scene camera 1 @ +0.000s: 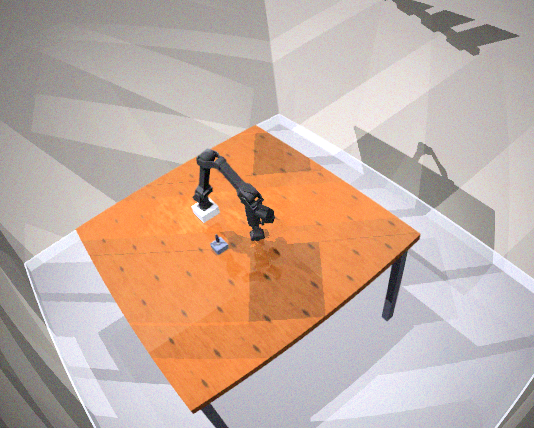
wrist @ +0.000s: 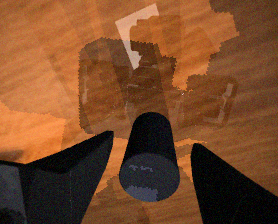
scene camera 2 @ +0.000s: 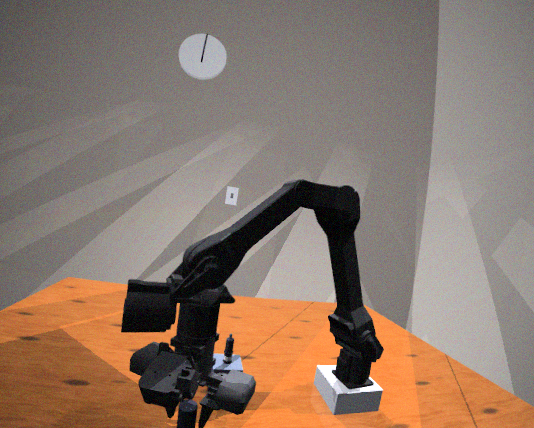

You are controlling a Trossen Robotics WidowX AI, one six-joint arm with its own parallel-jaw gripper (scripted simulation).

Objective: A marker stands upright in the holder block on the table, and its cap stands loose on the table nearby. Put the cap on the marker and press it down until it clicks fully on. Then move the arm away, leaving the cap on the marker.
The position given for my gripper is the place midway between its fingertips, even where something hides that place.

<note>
In view: my gripper (wrist: pixel 152 143) and a marker cap (wrist: pixel 149 172).
</note>
